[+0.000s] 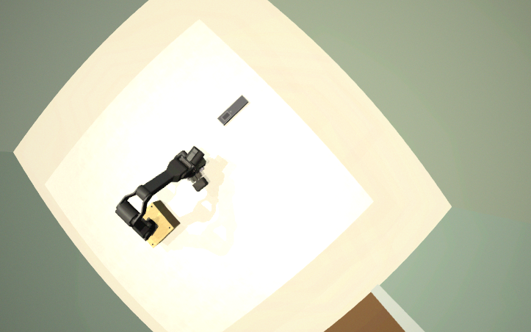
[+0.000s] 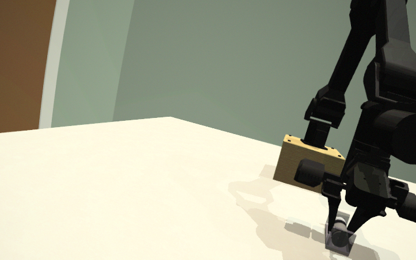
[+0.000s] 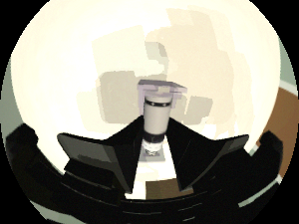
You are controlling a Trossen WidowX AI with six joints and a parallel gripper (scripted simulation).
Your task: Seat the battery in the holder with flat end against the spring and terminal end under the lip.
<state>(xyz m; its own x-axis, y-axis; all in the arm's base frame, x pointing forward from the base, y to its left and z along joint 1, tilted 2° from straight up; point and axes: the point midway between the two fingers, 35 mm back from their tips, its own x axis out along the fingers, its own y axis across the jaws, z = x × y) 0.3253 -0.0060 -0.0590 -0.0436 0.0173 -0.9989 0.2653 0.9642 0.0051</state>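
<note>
The battery lies 10 mm above my gripper tip.
</note>
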